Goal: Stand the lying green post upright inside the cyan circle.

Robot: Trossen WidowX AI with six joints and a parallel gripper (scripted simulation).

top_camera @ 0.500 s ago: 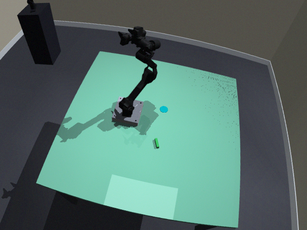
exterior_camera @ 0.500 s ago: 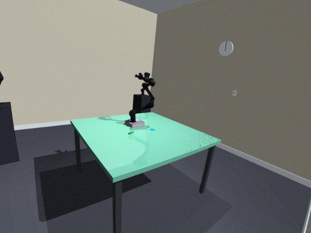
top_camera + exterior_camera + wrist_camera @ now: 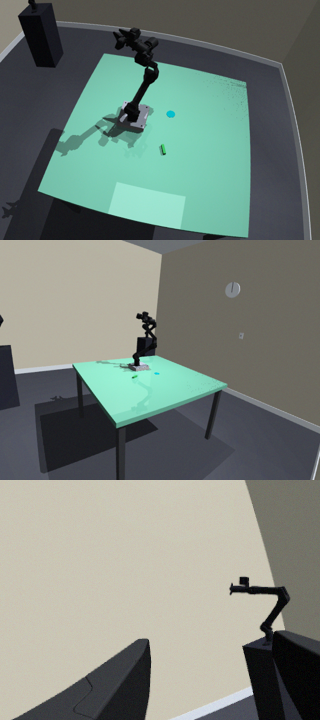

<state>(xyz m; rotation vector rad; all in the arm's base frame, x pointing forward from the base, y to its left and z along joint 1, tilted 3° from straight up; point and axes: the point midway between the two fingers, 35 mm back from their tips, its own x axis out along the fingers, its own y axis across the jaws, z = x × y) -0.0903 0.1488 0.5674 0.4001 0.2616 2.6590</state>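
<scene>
Right now my gripper tip is 62 cm above the green post, 34 cm short of it and 32 cm to the left of it. From my gripper tip the other things lie so: cyan circle (63 cm below, 37 cm ahead, 3 cm to the right).
</scene>
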